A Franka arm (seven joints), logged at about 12 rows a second.
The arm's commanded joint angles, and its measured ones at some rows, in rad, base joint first. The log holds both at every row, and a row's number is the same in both.
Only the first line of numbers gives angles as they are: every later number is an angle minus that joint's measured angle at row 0.
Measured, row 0:
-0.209, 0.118, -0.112, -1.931, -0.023, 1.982, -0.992
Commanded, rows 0 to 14:
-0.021, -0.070, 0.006, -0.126, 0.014, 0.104, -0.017
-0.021, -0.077, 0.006, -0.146, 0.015, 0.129, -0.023
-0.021, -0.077, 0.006, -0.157, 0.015, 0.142, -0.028
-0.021, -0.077, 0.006, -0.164, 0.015, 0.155, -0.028
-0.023, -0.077, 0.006, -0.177, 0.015, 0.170, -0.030
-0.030, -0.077, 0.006, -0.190, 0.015, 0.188, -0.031
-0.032, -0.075, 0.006, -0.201, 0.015, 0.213, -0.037
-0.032, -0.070, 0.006, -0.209, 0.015, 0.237, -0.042
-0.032, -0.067, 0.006, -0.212, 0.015, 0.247, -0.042
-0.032, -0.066, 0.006, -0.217, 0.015, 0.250, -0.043
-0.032, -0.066, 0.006, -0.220, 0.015, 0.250, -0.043
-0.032, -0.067, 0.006, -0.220, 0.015, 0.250, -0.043
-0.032, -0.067, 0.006, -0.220, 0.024, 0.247, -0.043
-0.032, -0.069, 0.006, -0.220, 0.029, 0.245, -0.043
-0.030, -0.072, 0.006, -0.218, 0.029, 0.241, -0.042
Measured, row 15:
-0.019, -0.049, 0.000, -0.196, 0.006, 0.225, -0.021
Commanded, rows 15 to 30:
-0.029, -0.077, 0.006, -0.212, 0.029, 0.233, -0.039
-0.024, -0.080, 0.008, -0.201, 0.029, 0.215, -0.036
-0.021, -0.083, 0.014, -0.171, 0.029, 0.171, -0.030
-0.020, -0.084, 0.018, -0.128, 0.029, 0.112, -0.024
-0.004, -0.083, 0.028, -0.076, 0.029, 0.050, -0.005
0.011, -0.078, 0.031, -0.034, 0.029, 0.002, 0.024
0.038, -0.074, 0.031, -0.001, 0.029, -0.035, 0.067
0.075, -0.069, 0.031, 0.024, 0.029, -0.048, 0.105
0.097, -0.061, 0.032, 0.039, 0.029, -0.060, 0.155
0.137, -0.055, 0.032, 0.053, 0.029, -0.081, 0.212
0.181, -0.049, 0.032, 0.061, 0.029, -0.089, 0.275
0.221, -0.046, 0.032, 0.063, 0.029, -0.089, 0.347
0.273, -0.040, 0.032, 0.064, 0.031, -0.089, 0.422
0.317, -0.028, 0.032, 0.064, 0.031, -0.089, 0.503
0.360, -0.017, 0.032, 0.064, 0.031, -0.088, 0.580
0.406, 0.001, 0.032, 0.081, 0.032, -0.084, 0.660
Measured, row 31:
0.347, -0.039, 0.042, 0.029, 0.012, -0.058, 0.553
